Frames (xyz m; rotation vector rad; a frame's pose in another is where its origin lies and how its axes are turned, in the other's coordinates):
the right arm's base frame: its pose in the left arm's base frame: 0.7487 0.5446 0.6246 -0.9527 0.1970 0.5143
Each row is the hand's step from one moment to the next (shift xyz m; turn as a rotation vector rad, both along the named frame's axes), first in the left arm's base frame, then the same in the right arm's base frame.
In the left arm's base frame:
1: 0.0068 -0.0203 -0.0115 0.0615 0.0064 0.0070
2: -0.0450 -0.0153 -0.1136 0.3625 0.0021 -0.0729
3: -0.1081 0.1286 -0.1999 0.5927 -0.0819 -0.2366
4: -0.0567 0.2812 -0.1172 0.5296 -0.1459 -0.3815
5: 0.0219 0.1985 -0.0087 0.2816 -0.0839 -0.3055
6: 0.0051 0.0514 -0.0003 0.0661 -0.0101 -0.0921
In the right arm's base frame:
1: 0.0035 -0.0046 -0.0236 0.0525 -0.0329 0.0054
2: -0.0007 0.0978 -0.0748 0.3413 -0.1278 -0.0624
3: 0.0255 0.2599 -0.0027 0.5744 -0.1639 -0.2390
4: 0.0890 0.2459 0.1663 0.5539 -0.0572 -0.3704
5: 0.0881 0.0888 0.1559 0.3315 0.0411 -0.2609
6: 0.0216 0.0219 0.0415 0.0888 0.0290 -0.0651

